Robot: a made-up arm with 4 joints. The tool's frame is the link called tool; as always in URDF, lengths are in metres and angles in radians.
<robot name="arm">
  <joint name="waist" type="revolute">
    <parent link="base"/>
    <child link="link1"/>
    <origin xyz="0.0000 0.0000 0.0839" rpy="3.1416 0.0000 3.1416"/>
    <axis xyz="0 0 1"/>
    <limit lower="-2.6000" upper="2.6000"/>
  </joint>
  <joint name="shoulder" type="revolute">
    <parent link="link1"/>
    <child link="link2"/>
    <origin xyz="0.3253 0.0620 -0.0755" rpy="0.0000 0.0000 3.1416"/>
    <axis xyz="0 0 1"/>
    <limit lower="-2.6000" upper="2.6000"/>
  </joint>
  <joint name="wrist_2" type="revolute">
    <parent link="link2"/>
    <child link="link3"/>
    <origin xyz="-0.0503 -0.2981 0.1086" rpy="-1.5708 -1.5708 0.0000"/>
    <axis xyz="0 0 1"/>
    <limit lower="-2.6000" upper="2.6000"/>
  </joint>
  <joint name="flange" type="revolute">
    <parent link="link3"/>
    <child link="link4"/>
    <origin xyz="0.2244 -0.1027 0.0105" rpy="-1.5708 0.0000 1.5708"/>
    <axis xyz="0 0 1"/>
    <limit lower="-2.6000" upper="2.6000"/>
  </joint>
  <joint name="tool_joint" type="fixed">
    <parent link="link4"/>
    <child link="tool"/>
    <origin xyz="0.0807 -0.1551 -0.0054"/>
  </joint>
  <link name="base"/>
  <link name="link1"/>
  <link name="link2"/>
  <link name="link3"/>
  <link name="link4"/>
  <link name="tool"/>
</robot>
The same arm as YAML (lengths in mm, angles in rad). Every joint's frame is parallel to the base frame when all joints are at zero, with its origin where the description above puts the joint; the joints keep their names.
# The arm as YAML. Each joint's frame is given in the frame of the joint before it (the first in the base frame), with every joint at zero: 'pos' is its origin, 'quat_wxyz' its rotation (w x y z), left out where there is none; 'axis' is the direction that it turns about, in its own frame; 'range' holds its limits. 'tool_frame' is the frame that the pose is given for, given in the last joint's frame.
length_unit: mm
angle_unit: rad
joints:
  - joint: waist
    pos: [0.0, 0.0, 83.9]
    axis: [0.0, 0.0, -1.0]
    range: [-2.6, 2.6]
  - joint: shoulder
    pos: [-325.3, 62.0, 75.5]
    axis: [0.0, 0.0, -1.0]
    range: [-2.6, 2.6]
  - joint: wrist_2
    pos: [-50.3, 298.1, -108.6]
    axis: [0.0, -1.0, 0.0]
    range: [-2.6, 2.6]
  - joint: flange
    pos: [-102.7, -10.5, -224.4]
    axis: [0.0, 0.0, 1.0]
    range: [-2.6, 2.6]
tool_frame:
  pos: [80.7, -155.1, -5.4]
  quat_wxyz: [1.0, -0.000006, 0.0, 0.000002]

